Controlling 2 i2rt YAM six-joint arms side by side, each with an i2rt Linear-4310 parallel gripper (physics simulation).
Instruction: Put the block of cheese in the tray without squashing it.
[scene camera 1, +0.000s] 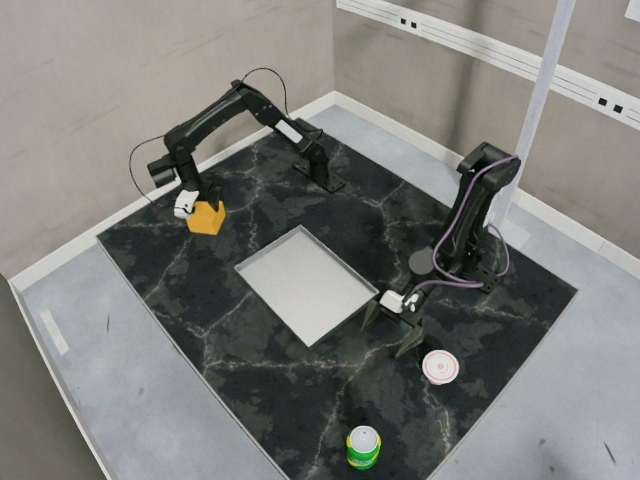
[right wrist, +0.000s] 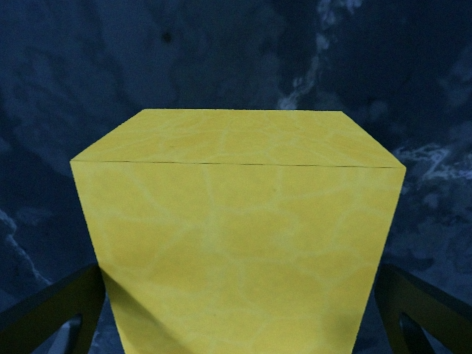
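The block of cheese (scene camera 1: 206, 219) (right wrist: 240, 215) is an orange-yellow block standing on the dark marble top at the left in scene camera 1; it fills the middle of the right wrist view. My right gripper (scene camera 1: 204, 206) (right wrist: 239, 278) is open, its fingers reaching down on either side of the block's near part, close to its side faces. Whether they touch it is hard to tell. The shallow grey tray (scene camera 1: 310, 289) lies near the middle, empty. My left gripper (scene camera 1: 381, 343) is open, above the marble at the tray's right, with nothing between its fingers.
A white round tub with a pink-ringed lid (scene camera 1: 440, 366) stands just right of the left gripper. A green and yellow can (scene camera 1: 363, 448) stands near the front corner. The marble top (scene camera 1: 268, 392) has a raised pale edge and grey floor around it.
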